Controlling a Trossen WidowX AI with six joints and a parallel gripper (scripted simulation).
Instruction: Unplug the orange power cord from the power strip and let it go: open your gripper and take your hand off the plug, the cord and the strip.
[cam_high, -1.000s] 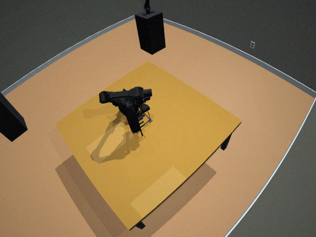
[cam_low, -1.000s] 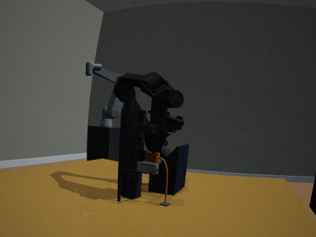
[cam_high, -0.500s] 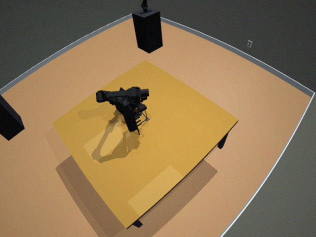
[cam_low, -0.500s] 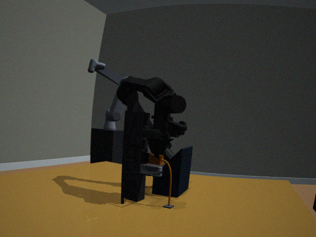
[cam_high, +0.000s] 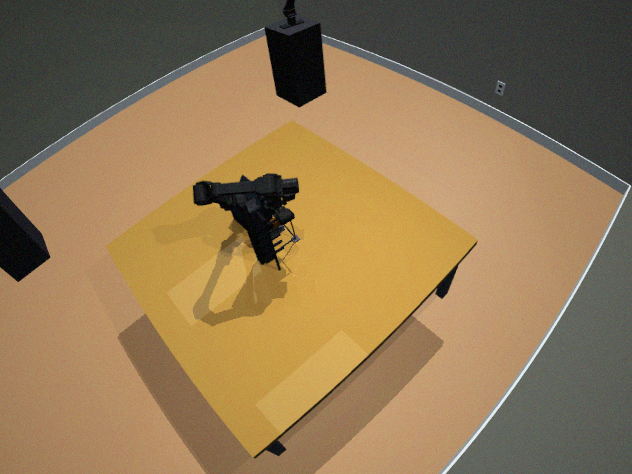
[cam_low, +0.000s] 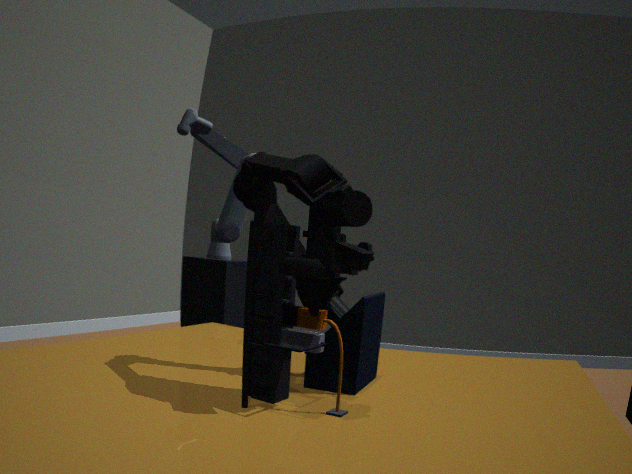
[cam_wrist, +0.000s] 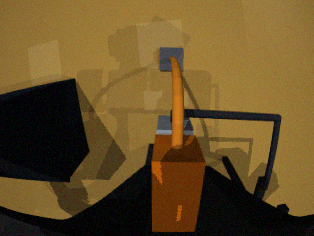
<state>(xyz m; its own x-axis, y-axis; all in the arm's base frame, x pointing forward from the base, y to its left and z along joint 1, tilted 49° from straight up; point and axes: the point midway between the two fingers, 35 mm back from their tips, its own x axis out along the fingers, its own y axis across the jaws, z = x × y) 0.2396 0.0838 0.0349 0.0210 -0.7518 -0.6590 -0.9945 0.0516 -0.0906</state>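
Now: gripper tip 3 cm to the left of the orange plug.
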